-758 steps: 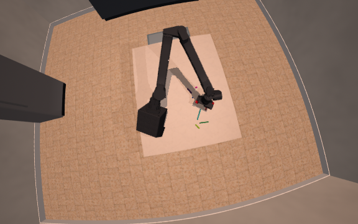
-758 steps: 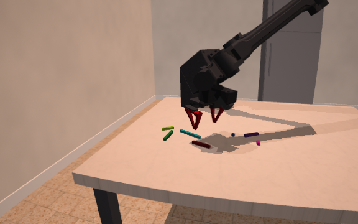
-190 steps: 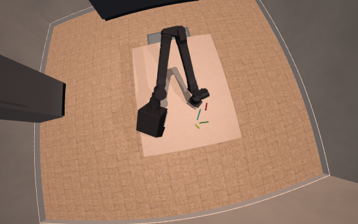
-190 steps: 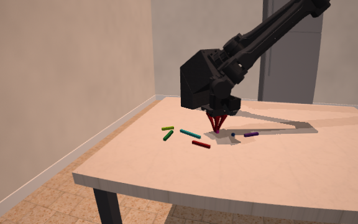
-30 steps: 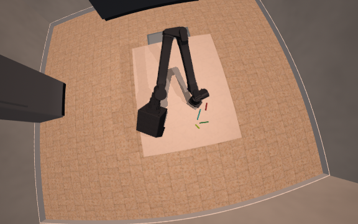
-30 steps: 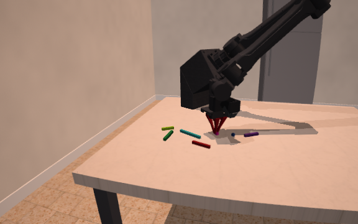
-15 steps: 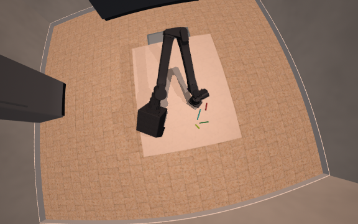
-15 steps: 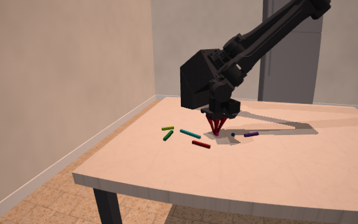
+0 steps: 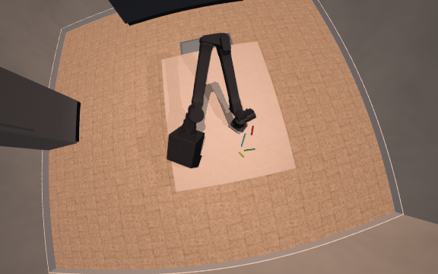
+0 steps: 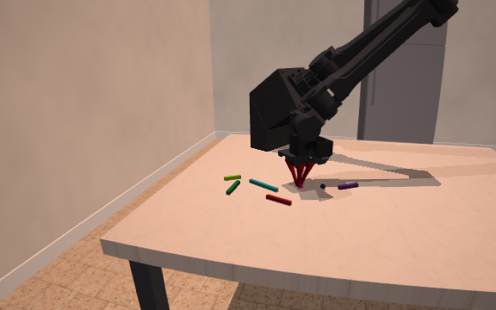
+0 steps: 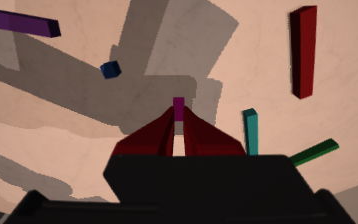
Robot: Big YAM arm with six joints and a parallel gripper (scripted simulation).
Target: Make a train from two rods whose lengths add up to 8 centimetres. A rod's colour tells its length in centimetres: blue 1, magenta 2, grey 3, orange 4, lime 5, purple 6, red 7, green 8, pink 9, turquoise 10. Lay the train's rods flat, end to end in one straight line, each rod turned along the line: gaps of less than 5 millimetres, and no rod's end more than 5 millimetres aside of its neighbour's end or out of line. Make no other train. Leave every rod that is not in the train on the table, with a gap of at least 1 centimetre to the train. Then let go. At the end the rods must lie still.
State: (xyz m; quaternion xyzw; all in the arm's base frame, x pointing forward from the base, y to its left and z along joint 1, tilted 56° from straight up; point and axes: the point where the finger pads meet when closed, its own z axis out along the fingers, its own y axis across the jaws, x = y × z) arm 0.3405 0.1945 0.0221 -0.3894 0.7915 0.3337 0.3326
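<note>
My gripper is now 1 cm above the magenta rod. Round my hand: red rod: 11 cm ahead, 1 cm below; then turquoise rod: 8 cm to the right, 5 cm ahead, 1 cm below; then blue rod: 6 cm to the left, 3 cm behind, 1 cm below.
</note>
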